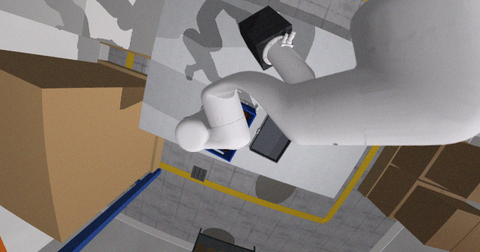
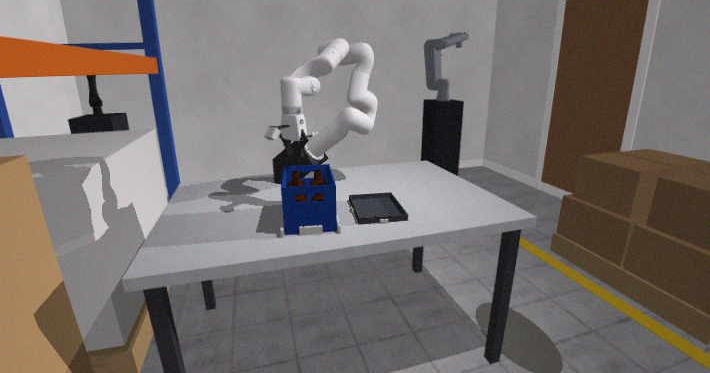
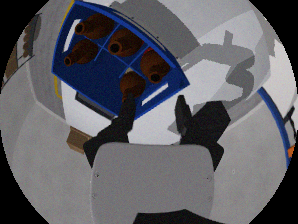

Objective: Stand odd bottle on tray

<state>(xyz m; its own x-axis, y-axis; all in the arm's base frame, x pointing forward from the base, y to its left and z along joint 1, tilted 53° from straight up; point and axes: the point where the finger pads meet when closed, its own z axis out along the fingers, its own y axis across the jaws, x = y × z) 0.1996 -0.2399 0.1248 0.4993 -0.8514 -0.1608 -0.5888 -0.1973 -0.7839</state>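
Now: the glass bottle 150 mm below my hand. Round my hand: blue crate (160 mm below, 100 mm ahead, 40 mm to the left); then dark tray (310 mm to the left, 230 mm below, 90 mm ahead).
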